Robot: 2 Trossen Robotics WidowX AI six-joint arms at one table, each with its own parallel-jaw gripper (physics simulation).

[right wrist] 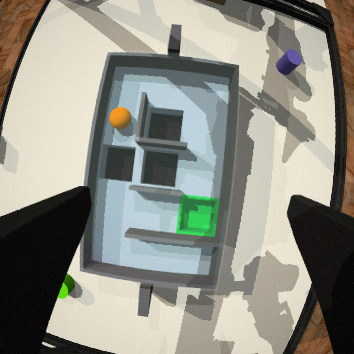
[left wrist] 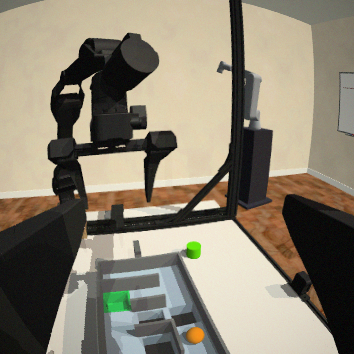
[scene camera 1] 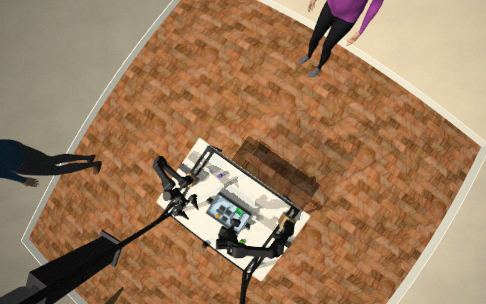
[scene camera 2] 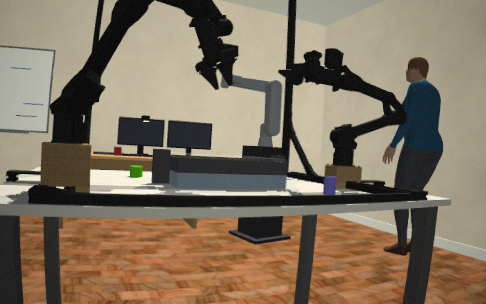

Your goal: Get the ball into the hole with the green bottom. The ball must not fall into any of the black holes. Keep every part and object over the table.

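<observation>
The orange ball (scene camera 1: 217, 216) (left wrist: 195, 335) (right wrist: 120, 118) rests inside the grey-walled maze box (scene camera 2: 230, 181) (left wrist: 140, 261) (right wrist: 150, 60), between its left wall and an L-shaped divider in the right wrist view. A black hole (right wrist: 119, 163) lies just below it there; two more black holes (right wrist: 167, 126) (right wrist: 159, 169) lie right of these. The green-bottomed hole (left wrist: 117, 301) (right wrist: 199, 220) is at the box's lower right, between two dividers. My left gripper (scene camera 2: 282, 74) (left wrist: 187, 207) is open and empty, above the table. My right gripper (scene camera 2: 223, 86) (right wrist: 193, 201) is open and empty, high above the box.
Dark handles (right wrist: 175, 40) (right wrist: 145, 300) project from the box's two short ends. A green cylinder (scene camera 2: 136, 171) (left wrist: 194, 250) (right wrist: 65, 286) stands near one box end. A purple cylinder (scene camera 1: 219, 176) (scene camera 2: 330, 185) (right wrist: 290, 61) stands near another corner. Black frame posts (left wrist: 236, 100) rise at the table's edge.
</observation>
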